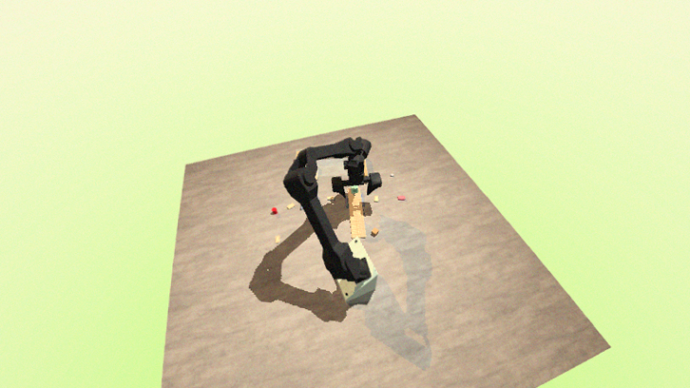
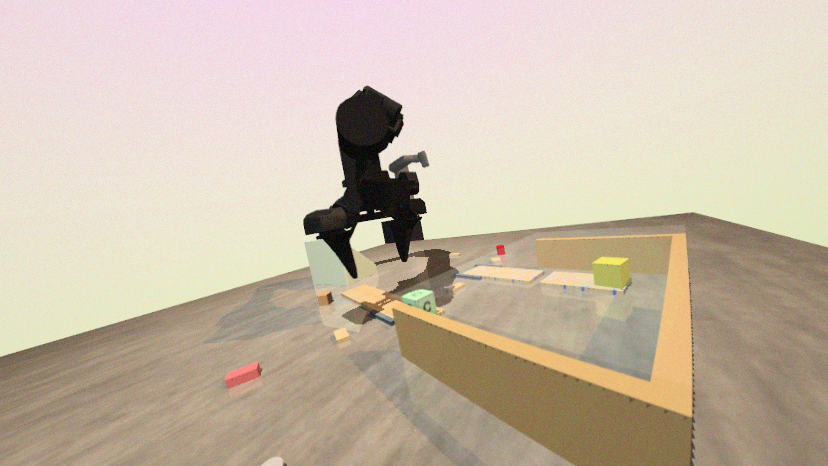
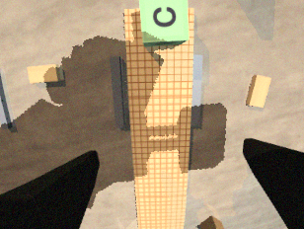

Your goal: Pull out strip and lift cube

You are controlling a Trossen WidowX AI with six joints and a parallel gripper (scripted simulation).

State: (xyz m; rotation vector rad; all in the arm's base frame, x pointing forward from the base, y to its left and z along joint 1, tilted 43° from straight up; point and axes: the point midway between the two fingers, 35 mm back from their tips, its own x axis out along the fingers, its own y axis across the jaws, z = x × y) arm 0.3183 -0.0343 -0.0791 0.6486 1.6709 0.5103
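My gripper tip is now 80 mm short of the green labelled cube, 10 mm to the left of it and 40 mm above it. Also, from my gripper tip: orange gridded strip 30 mm behind, 10 mm to the left, 60 mm below.
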